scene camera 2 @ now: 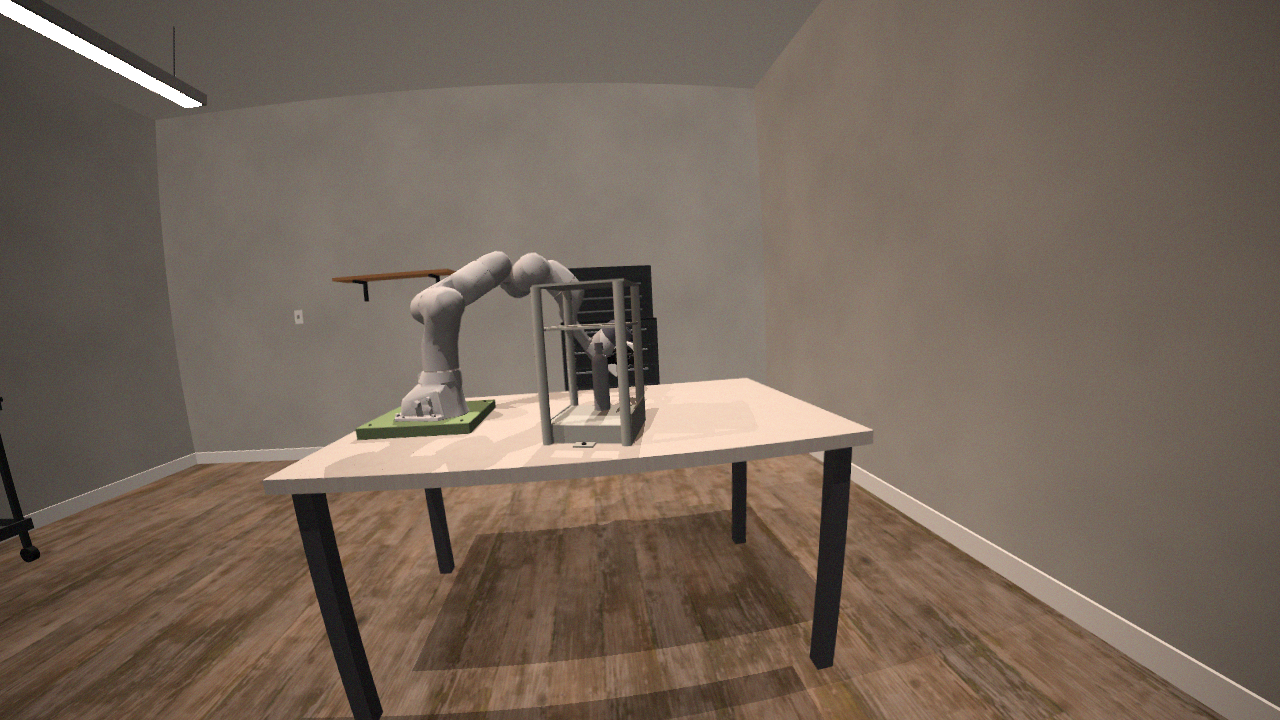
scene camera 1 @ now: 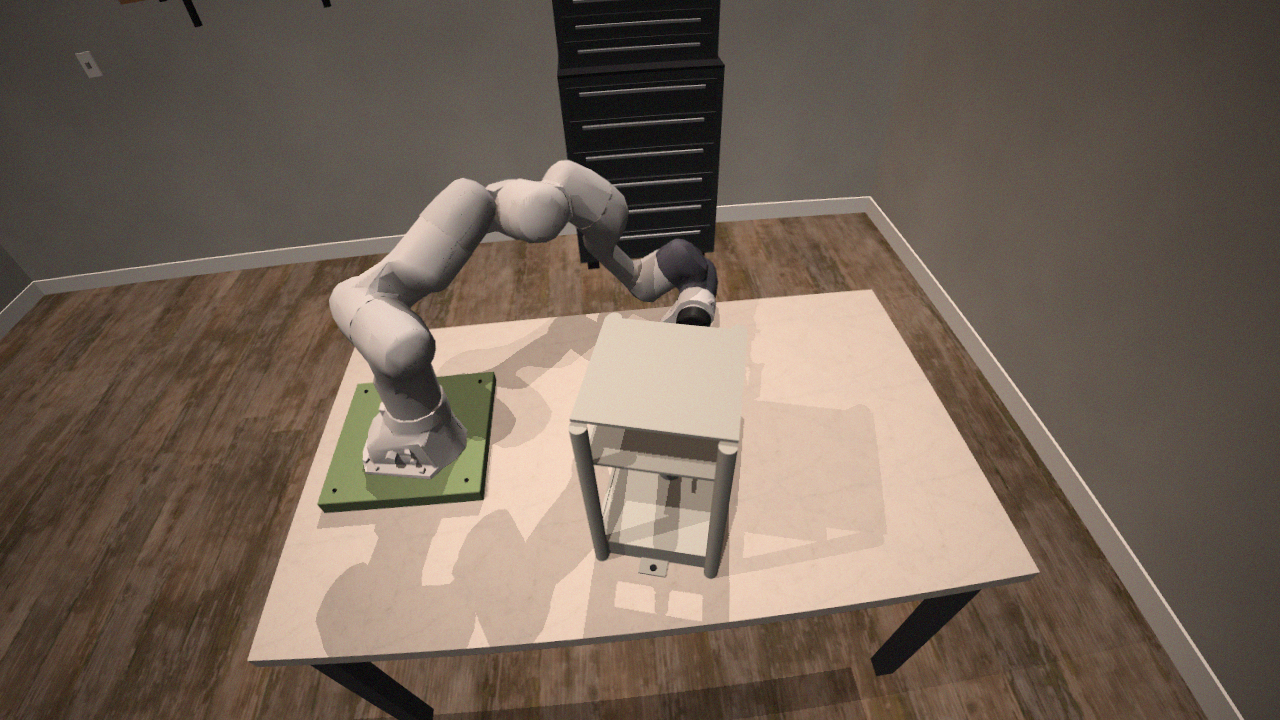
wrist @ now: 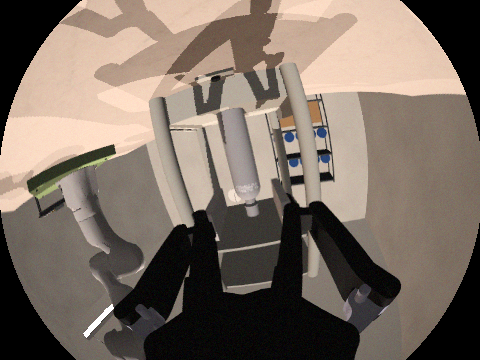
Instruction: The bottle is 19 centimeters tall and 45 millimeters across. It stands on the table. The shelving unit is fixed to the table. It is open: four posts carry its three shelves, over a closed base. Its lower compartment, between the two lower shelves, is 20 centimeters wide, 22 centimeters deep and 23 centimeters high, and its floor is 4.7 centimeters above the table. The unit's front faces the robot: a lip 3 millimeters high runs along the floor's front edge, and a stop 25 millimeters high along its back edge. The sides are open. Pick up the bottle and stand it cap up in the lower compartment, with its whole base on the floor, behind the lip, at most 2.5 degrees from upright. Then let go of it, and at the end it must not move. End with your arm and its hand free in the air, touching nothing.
Scene:
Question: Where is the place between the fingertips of my gripper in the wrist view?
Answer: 248, 194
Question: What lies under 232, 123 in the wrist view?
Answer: A grey bottle.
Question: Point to a shelving unit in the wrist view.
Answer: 274, 90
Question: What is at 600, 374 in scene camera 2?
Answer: A grey bottle.

